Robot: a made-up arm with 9 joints.
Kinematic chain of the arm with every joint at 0, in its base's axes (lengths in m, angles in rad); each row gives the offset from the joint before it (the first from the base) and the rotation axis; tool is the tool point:
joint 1: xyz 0 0 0.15 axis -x
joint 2: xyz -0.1 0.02 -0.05 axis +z
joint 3: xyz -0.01 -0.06 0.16 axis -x
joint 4: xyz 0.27 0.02 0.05 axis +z
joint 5: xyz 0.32 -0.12 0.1 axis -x
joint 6: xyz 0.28 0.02 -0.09 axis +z
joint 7: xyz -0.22 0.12 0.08 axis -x
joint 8: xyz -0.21 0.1 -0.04 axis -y
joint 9: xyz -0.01 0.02 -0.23 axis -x
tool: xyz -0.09 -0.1 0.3
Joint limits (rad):
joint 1: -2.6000..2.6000
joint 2: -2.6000..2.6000
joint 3: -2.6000..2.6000
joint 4: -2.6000..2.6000
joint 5: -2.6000..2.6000
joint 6: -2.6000..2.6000
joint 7: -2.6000..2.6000
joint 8: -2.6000..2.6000
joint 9: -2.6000..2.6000
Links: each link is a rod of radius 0.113 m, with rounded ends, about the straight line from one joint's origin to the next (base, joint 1, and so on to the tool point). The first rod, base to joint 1, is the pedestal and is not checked.
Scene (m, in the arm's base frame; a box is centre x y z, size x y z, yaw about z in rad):
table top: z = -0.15
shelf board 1: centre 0.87 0.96 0.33 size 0.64 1.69 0.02 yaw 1
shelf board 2: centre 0.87 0.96 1.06 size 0.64 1.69 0.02 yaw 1
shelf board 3: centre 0.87 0.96 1.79 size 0.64 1.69 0.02 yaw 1
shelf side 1: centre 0.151 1.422 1.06 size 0.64 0.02 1.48 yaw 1
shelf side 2: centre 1.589 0.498 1.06 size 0.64 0.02 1.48 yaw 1
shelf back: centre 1.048 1.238 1.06 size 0.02 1.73 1.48 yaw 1
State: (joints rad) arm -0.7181 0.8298 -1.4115 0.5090 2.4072 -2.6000 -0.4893 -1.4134 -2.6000
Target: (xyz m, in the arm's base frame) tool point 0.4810 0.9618 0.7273
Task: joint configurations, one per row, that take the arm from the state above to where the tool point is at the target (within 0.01 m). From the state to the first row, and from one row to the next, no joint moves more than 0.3 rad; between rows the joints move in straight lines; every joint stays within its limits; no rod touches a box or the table.
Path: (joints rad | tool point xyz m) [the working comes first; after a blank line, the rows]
Joints at the target: -0.7720 0.6555 -1.3509 0.3563 2.2516 -1.7792 -0.6392 -1.9756 -2.2605
Straight joint move there: touches shelf board 2.

1: -0.8543 0.7286 -1.4520 0.5872 2.3059 -2.4192 -0.5156 -1.6421 -2.4805 | 0.9150 0.5387 1.4839
2: -0.9905 0.6273 -1.4924 0.6654 2.2046 -2.2383 -0.5419 -1.8709 -2.3609 | 0.7619 0.2994 1.4555
3: -0.9668 0.6031 -1.4626 0.5720 2.1715 -1.9791 -0.5926 -1.9947 -2.2940 | 0.5905 0.5372 1.2384
4: -0.9431 0.5790 -1.4328 0.4786 2.1384 -1.7198 -0.6433 -2.1184 -2.2271 | 0.4097 0.6373 0.9784
5: -0.9194 0.5548 -1.4029 0.3852 2.1052 -1.4606 -0.6940 -2.2422 -2.1602 | 0.2507 0.6032 0.7273
6: -0.8457 0.6051 -1.3769 0.3708 2.1784 -1.6199 -0.6666 -2.1089 -2.2103 | 0.3521 0.7950 0.7382
7: -0.7720 0.6555 -1.3509 0.3563 2.2516 -1.7792 -0.6392 -1.9756 -2.2605 | 0.4810 0.9618 0.7274

